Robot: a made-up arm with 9 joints.
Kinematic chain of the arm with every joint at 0, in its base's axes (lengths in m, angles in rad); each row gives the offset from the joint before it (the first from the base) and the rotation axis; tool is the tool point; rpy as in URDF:
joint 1: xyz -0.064 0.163 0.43 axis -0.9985 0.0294 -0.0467
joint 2: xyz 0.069 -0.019 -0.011 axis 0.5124 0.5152 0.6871
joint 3: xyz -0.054 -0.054 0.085 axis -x
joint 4: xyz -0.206 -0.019 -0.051 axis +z
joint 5: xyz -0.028 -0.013 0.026 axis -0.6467 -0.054 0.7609
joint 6: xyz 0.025 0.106 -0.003 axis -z
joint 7: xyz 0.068 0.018 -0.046 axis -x
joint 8: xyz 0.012 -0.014 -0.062 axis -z
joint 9: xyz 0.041 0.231 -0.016 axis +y
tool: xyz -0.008 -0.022 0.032 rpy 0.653 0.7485 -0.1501
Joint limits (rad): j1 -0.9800..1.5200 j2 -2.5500..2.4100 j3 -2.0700..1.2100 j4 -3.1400..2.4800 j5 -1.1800..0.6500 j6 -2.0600..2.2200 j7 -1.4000..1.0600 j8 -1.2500..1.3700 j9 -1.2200..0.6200
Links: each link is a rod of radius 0.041 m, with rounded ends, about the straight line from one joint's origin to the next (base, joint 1, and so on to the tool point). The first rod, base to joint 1, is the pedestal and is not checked.
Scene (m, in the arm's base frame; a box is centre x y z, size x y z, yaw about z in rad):
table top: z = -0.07
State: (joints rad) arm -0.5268 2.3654 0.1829 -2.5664 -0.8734 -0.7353 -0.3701 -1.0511 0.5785
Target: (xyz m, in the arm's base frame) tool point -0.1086 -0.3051 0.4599
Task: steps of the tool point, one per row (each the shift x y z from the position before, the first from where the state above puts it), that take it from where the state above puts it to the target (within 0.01 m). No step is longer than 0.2 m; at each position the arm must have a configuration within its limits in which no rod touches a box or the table.
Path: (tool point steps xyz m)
1: 0.0510 -0.1003 -0.0239
2: 0.0158 -0.1285 0.0020
3: -0.0314 -0.1353 0.0328
4: -0.0817 -0.1153 0.0620
5: -0.1238 -0.0698 0.0830
6: -0.1474 -0.0054 0.0898

